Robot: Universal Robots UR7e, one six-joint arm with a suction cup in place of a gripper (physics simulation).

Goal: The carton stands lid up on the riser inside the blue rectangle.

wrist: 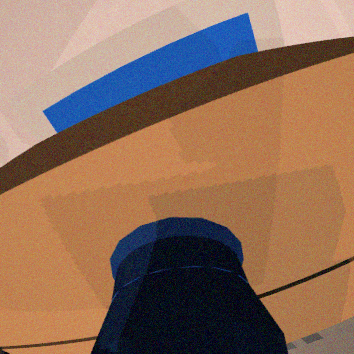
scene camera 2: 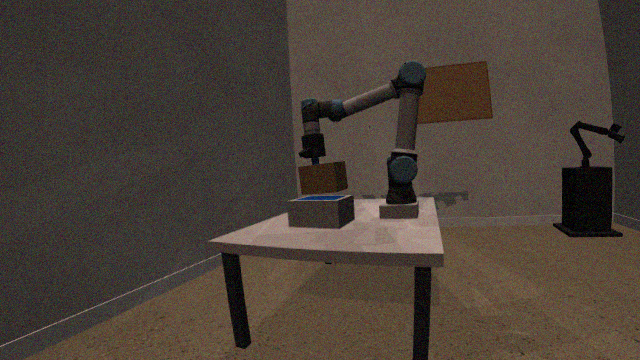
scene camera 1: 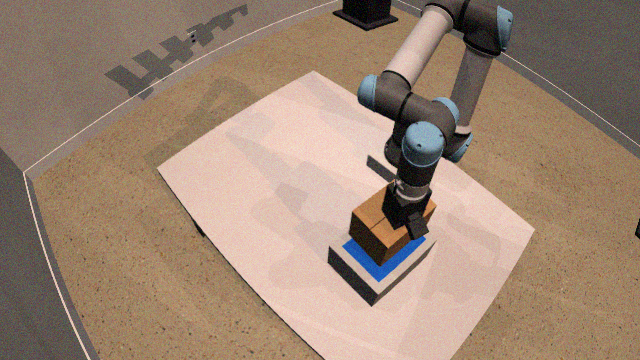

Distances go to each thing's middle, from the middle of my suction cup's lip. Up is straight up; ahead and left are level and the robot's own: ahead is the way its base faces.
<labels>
Now: suction cup 70 mm above the brown carton (scene camera 1: 369, 227), 30 mm to the left of it and 20 mm past it.
</labels>
